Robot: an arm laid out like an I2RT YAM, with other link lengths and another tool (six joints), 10 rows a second.
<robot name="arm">
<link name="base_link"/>
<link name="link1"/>
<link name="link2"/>
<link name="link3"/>
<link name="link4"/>
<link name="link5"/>
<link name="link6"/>
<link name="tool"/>
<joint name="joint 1" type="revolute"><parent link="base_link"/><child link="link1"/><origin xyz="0 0 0.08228" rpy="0 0 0"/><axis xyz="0 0 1"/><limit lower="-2.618" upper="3.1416"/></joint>
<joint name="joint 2" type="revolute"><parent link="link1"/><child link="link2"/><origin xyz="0.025 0.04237 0.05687" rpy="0 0 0"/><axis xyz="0 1 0"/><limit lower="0" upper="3.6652"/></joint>
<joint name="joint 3" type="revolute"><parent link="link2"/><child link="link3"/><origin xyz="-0.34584 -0.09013 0" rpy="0 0 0"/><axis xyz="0 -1 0"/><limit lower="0" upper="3.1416"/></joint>
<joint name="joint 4" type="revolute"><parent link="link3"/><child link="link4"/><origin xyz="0.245 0.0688 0.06" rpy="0 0 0"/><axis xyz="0 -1 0"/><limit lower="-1.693" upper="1.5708"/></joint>
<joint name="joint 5" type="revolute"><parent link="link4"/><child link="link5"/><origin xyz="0.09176 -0.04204 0.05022" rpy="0 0 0"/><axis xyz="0 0 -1"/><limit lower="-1.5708" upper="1.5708"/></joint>
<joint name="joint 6" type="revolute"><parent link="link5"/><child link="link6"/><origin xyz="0.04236 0 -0.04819" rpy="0 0 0"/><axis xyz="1 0 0"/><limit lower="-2.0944" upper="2.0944"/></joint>
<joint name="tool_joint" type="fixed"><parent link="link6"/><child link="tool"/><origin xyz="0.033 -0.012 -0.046" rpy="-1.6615 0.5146 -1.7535"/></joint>
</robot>
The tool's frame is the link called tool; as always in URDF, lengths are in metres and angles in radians.
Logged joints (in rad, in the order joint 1, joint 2, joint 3, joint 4, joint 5, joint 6), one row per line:
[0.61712, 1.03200, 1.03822, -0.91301, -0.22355, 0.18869]
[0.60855, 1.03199, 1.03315, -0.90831, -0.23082, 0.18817]
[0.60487, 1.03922, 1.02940, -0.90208, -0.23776, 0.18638]
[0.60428, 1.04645, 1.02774, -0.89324, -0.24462, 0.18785]
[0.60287, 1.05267, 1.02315, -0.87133, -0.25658, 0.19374]
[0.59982, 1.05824, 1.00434, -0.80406, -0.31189, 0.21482]
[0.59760, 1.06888, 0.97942, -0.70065, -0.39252, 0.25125]
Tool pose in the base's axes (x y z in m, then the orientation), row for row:
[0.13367, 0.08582, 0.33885, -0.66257, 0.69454, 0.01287, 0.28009]
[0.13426, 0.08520, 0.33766, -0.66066, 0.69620, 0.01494, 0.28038]
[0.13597, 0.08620, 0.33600, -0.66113, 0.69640, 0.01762, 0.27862]
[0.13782, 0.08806, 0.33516, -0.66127, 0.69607, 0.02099, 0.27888]
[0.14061, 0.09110, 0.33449, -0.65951, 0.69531, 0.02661, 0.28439]
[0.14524, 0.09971, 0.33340, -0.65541, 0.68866, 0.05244, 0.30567]
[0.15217, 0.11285, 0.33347, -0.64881, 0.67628, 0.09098, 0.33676]
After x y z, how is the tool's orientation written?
As a quaternion, x y z w.
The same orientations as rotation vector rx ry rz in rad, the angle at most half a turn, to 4 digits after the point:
[-1.7764, 1.8622, 0.0345]
[-1.7711, 1.8663, 0.0401]
[-1.7739, 1.8685, 0.0473]
[-1.7740, 1.8674, 0.0563]
[-1.7644, 1.8602, 0.0712]
[-1.7349, 1.8229, 0.1388]
[-1.6914, 1.7630, 0.2372]

